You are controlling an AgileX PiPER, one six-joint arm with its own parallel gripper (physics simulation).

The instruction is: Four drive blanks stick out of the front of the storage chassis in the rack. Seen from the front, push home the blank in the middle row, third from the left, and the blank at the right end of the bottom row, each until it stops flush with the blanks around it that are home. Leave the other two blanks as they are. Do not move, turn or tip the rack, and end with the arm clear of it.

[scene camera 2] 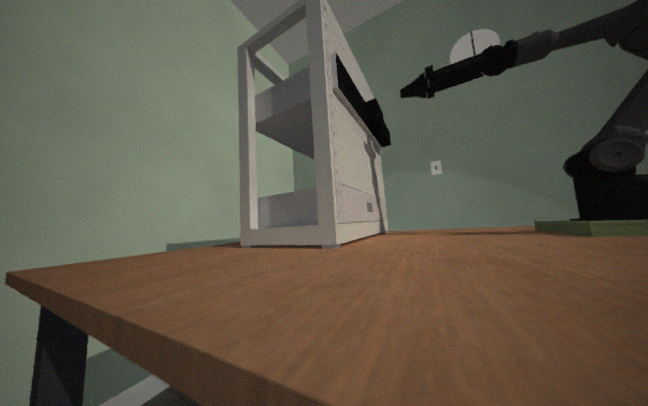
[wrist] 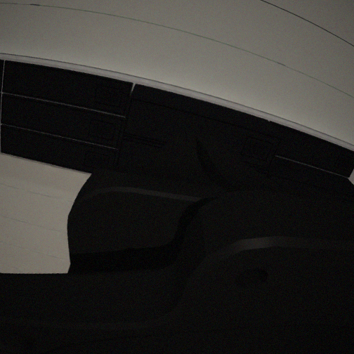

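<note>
The white rack (scene camera 2: 327, 150) stands upright on the table. Its storage chassis (scene camera 2: 350, 90) (wrist: 60, 107) is a dark band across the front. In the scene view, dark blank shapes (scene camera 2: 378, 117) stick out near the chassis's far end; I cannot tell their rows apart. In the wrist view, three stacked blanks show at the left, and a dark shape beside them hides row edges. My gripper (scene camera 2: 401, 93) is in front of the rack, apart from it, around the chassis's height. Its fingers look shut in a single tapered tip. In the wrist view its dark body covers the lower part and hides the lower blanks.
The rack stands on the wooden table (scene camera 2: 400, 310), whose near edge runs along the lower left. The arm's base (scene camera 2: 610, 195) is at the right on a green plate (scene camera 2: 610, 228). Pale panels (wrist: 30, 210) (scene camera 2: 352, 170) of the rack front lie below the chassis. Green walls stand behind.
</note>
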